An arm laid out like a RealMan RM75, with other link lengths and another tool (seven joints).
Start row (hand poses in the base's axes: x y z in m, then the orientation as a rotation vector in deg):
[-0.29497, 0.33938, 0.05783, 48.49, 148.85, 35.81]
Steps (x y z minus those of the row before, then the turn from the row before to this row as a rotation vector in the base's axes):
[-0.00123, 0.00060, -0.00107, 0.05, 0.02, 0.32]
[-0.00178, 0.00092, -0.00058, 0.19, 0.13, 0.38]
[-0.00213, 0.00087, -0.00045, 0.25, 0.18, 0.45]
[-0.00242, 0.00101, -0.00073, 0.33, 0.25, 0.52]
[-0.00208, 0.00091, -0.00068, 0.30, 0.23, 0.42]
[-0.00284, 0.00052, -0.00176, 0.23, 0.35, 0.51]
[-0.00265, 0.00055, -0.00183, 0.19, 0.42, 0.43]
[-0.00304, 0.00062, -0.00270, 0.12, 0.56, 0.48]
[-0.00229, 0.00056, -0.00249, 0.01, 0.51, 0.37]
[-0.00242, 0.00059, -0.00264, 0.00, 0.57, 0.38]
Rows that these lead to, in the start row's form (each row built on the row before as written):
[-0.29620, 0.33998, 0.05676, 48.12, 149.05, 35.96]
[-0.29798, 0.34090, 0.05618, 47.77, 149.37, 36.29]
[-0.30011, 0.34177, 0.05573, 47.38, 149.76, 36.71]
[-0.30253, 0.34278, 0.05500, 46.96, 150.25, 37.24]
[-0.30461, 0.34369, 0.05432, 46.64, 150.66, 37.71]
[-0.30745, 0.34421, 0.05256, 46.25, 151.24, 38.08]
[-0.31010, 0.34476, 0.05073, 45.98, 151.84, 38.35]
[-0.31314, 0.34538, 0.04803, 45.70, 152.60, 38.51]
[-0.31543, 0.34594, 0.04554, 45.51, 153.27, 38.50]
[-0.31785, 0.34653, 0.04290, 45.33, 154.00, 38.46]

